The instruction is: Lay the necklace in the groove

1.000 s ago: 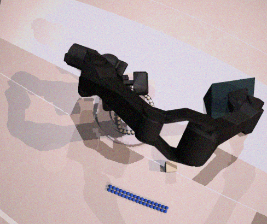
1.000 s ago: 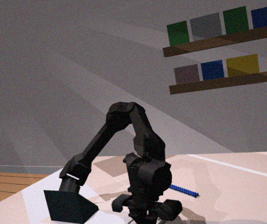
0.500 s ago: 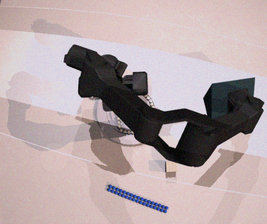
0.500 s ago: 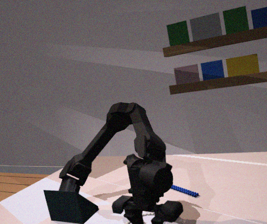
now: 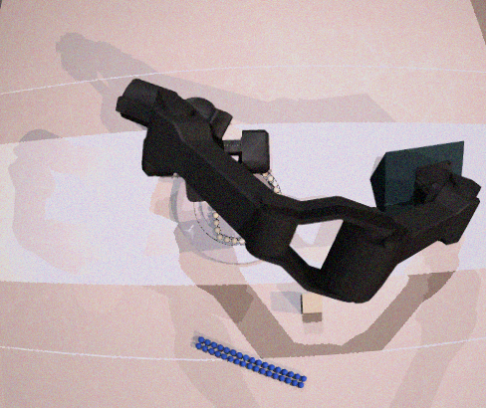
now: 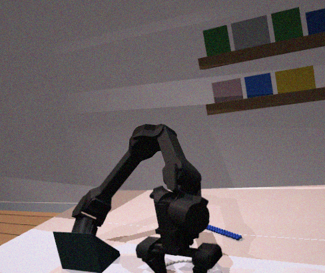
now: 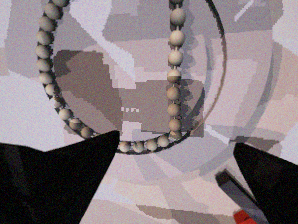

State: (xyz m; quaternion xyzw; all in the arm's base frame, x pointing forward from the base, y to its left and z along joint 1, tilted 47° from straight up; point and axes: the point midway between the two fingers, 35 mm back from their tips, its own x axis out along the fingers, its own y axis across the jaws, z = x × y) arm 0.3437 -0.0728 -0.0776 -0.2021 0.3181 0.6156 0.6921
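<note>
My gripper tip is 3 cm past the round bead board, 6 cm to the right of it and 1 cm above it. Round my gripper tip: small beige cube: 11 cm behind, 24 cm to the left; then grey block: 8 cm ahead, 11 cm to the right, 1 cm below.
</note>
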